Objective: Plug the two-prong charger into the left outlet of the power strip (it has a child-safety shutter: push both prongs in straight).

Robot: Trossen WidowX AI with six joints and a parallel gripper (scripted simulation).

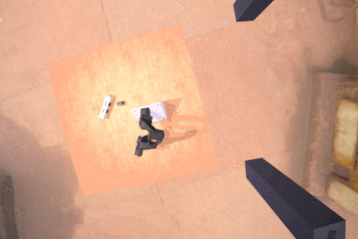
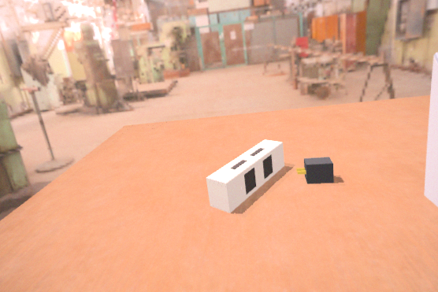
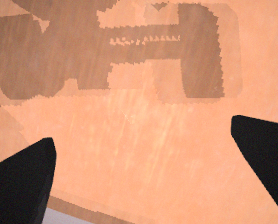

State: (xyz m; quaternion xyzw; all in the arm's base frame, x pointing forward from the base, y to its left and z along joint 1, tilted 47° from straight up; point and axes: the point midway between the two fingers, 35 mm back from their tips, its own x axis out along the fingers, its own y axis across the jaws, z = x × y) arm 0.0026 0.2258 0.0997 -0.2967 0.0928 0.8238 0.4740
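Now: gripper tip 26 cm short of the black charger, 31 cm to the left of it and 5 cm above it.
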